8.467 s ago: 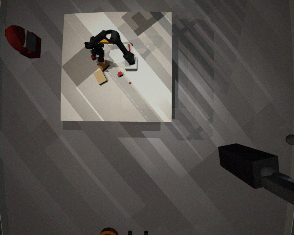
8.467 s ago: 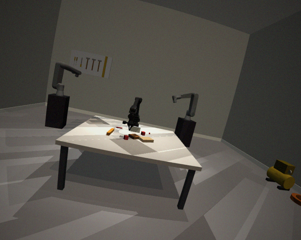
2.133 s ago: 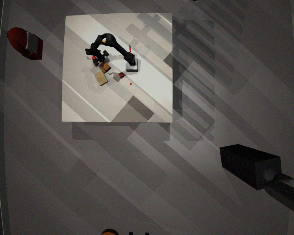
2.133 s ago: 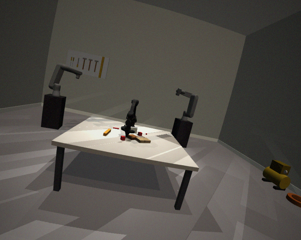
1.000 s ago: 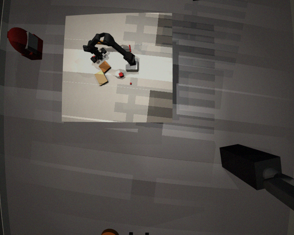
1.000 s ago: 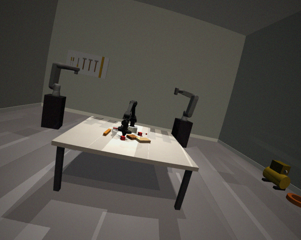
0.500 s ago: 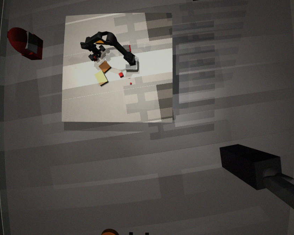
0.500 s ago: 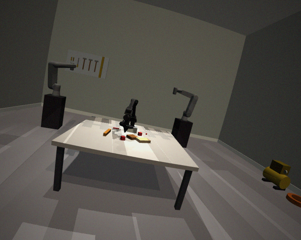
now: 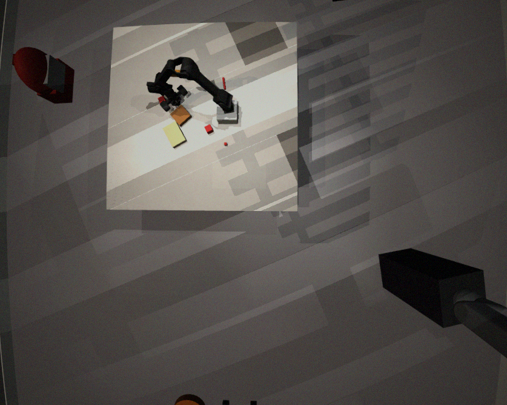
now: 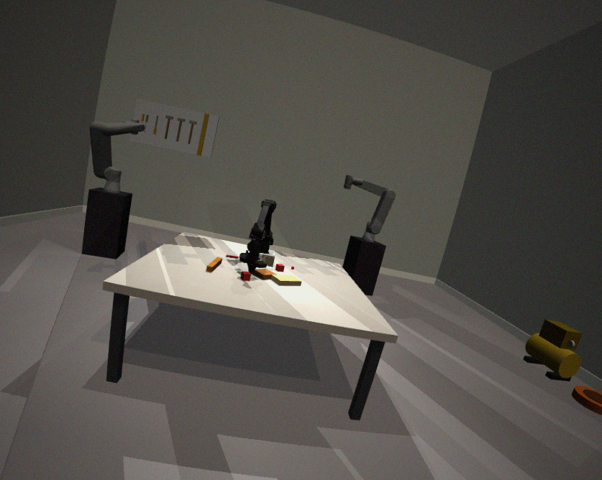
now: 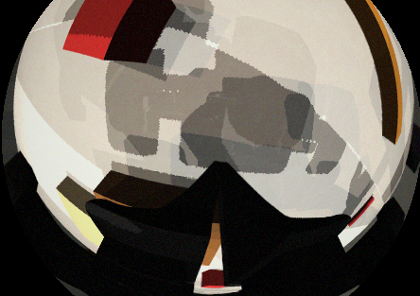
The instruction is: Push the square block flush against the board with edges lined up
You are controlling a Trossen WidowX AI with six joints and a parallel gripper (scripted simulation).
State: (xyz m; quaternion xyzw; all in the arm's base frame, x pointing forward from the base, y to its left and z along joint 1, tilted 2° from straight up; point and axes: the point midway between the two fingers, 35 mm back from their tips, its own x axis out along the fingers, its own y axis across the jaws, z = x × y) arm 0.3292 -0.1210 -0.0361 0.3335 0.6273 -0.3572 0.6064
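Now: the orange square block 10 mm behind my gripper tip, 80 mm to the left of it and 10 mm above it. From my gripper tip the other things lie so: tan board: 50 mm ahead, 200 mm to the left, 10 mm above; then orange bar: 50 mm behind, 200 mm to the right, 10 mm above; then thin red bar: 320 mm behind, 80 mm to the right.
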